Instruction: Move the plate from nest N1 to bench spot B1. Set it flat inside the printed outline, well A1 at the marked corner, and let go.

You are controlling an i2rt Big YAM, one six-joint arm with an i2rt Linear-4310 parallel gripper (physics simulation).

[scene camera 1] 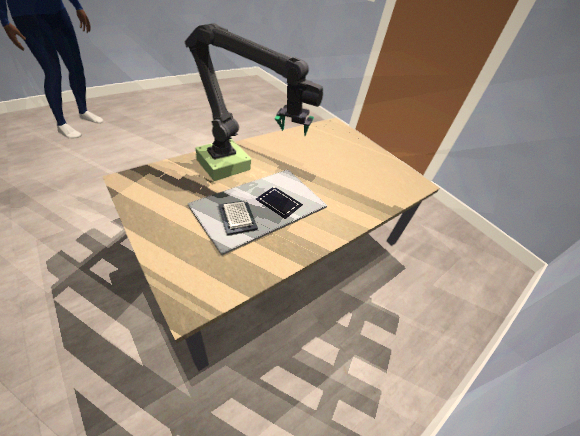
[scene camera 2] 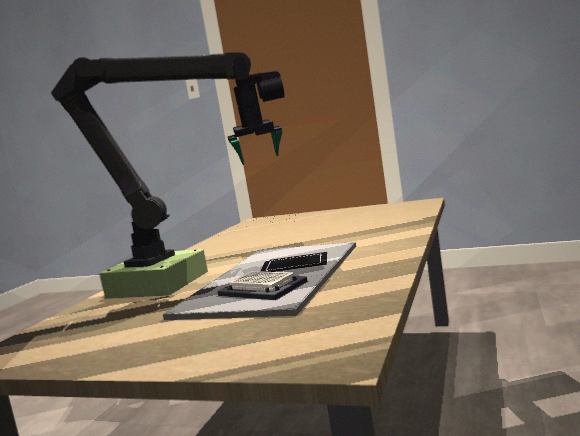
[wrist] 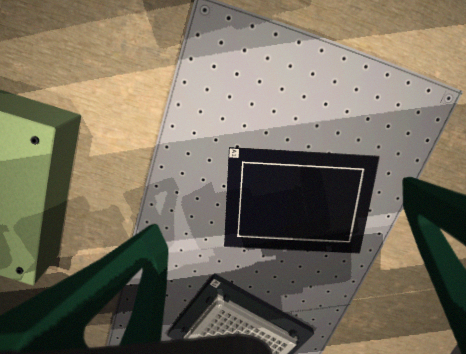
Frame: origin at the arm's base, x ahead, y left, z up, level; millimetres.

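Seen in the pictures: gripper, fingertip midpoint: (scene camera 1: 294, 132) (scene camera 2: 260, 160) (wrist: 277, 215); arm's base, origin of the base link: (scene camera 1: 221, 152) (scene camera 2: 150, 260).
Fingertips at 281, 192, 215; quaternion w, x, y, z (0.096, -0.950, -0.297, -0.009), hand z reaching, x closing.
Observation:
Pixels of each thing's top centre, then the offset from my fingertips to it, as dx, dy, dz. "*": a spot on its surface instead. Level surfaces: height alone.
- white well plate, middle of its top: (wrist: 240, 343) (scene camera 2: 260, 277) (scene camera 1: 237, 213) +97, -301, -244
- black nest N1, middle of its top: (wrist: 240, 341) (scene camera 2: 261, 279) (scene camera 1: 237, 214) +97, -301, -248
- black bench spot B1, surface spot: (wrist: 300, 202) (scene camera 2: 295, 261) (scene camera 1: 279, 201) * +94, -92, -268
- grey perforated board, middle of its top: (wrist: 253, 253) (scene camera 2: 273, 272) (scene camera 1: 260, 204) +68, -178, -269
- wooden table, its level: dz -283
The white well plate (scene camera 1: 238, 215) (scene camera 2: 262, 281) (wrist: 245, 327) sits in the black nest N1 (scene camera 1: 242, 231) (scene camera 2: 276, 294) (wrist: 260, 306); its near part is cut off in the wrist view. The black bench spot B1 (scene camera 1: 279, 202) (scene camera 2: 295, 261) (wrist: 300, 202) bears a white printed outline and holds no plate. Its A1 label (wrist: 233, 153) is at the upper left corner in the wrist view. My gripper (scene camera 1: 294, 133) (scene camera 2: 260, 159) (wrist: 277, 215) is open and empty, fingers pointing down, high above the board; in the wrist view its fingers stand either side of B1.
A grey perforated board (scene camera 1: 210, 233) (scene camera 2: 192, 314) (wrist: 280, 107) carries both places and lies on the wooden table (scene camera 1: 350, 165) (scene camera 2: 200, 350). The arm's green base block (scene camera 1: 223, 162) (scene camera 2: 145, 280) (wrist: 25, 190) stands beside the board. A person (scene camera 1: 50, 50) stands behind the table.

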